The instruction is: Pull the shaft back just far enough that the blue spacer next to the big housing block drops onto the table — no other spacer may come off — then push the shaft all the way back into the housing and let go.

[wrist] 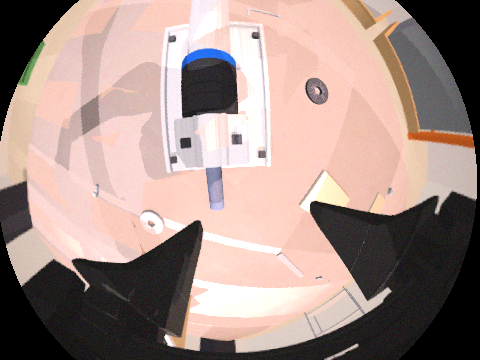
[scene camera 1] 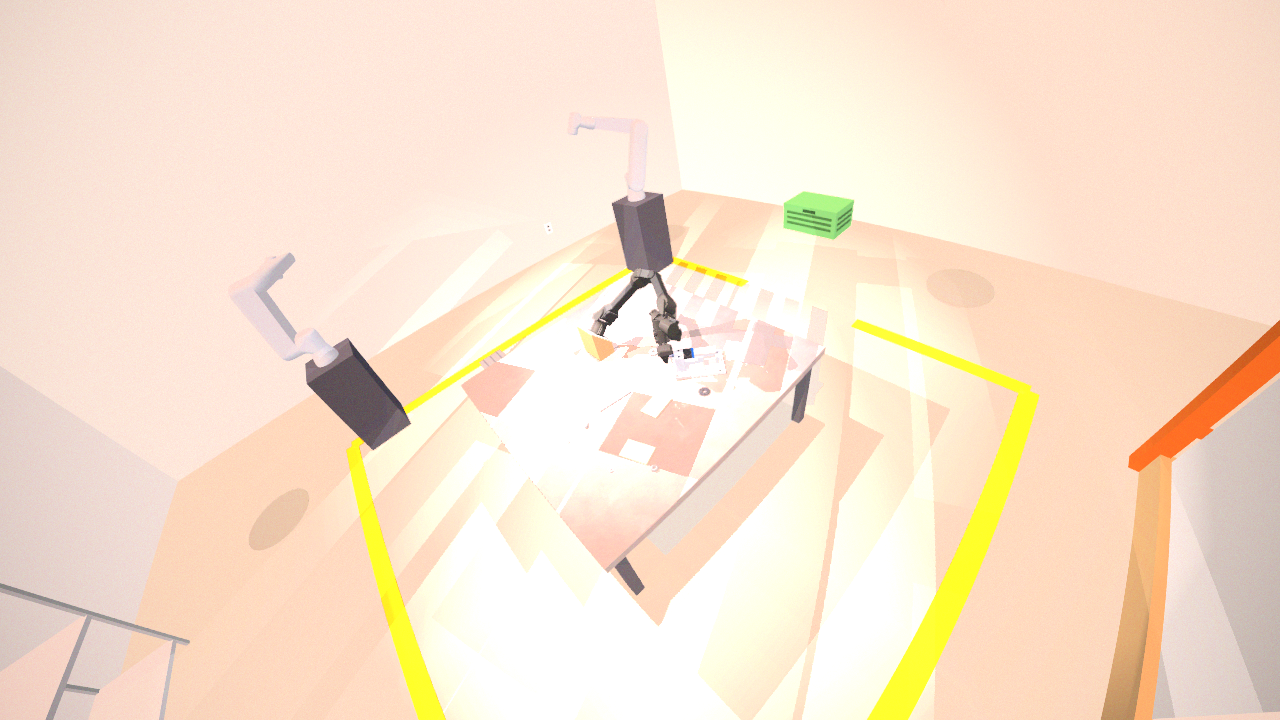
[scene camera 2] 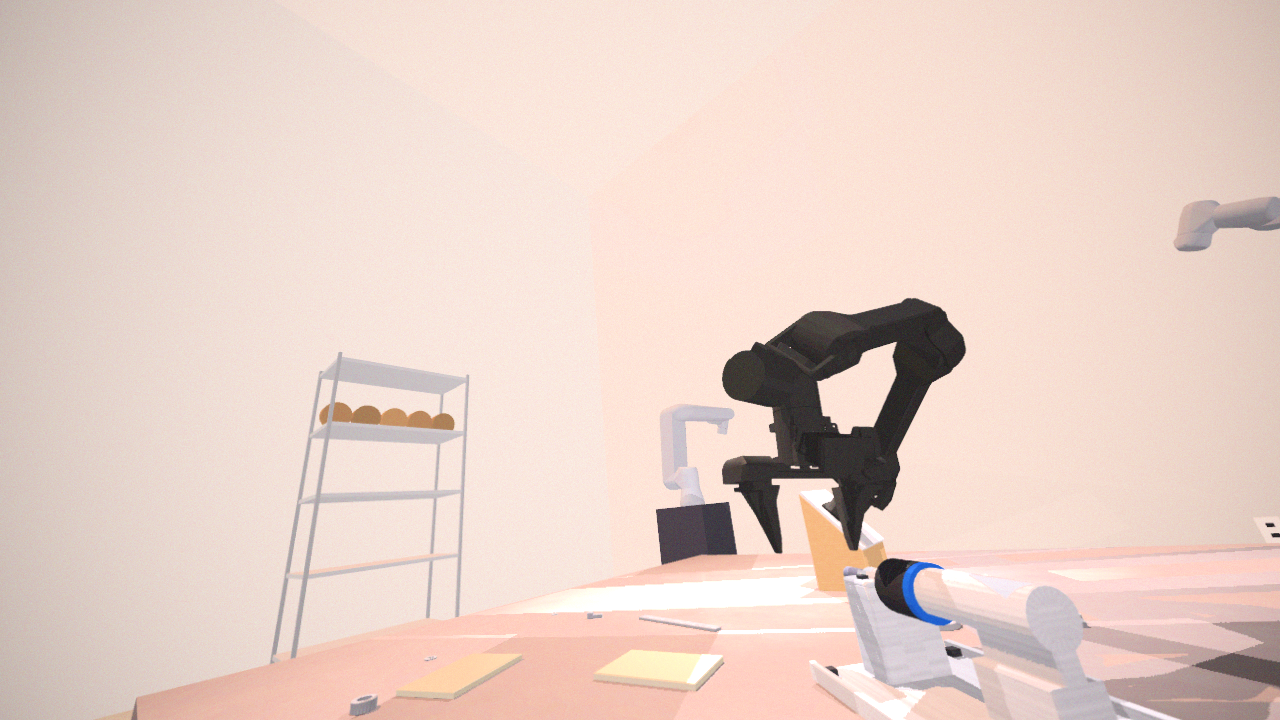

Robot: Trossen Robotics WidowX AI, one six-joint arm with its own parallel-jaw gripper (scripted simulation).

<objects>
same spot on housing block: (wrist: 210, 140) = (scene camera 2: 876, 568)
</objects>
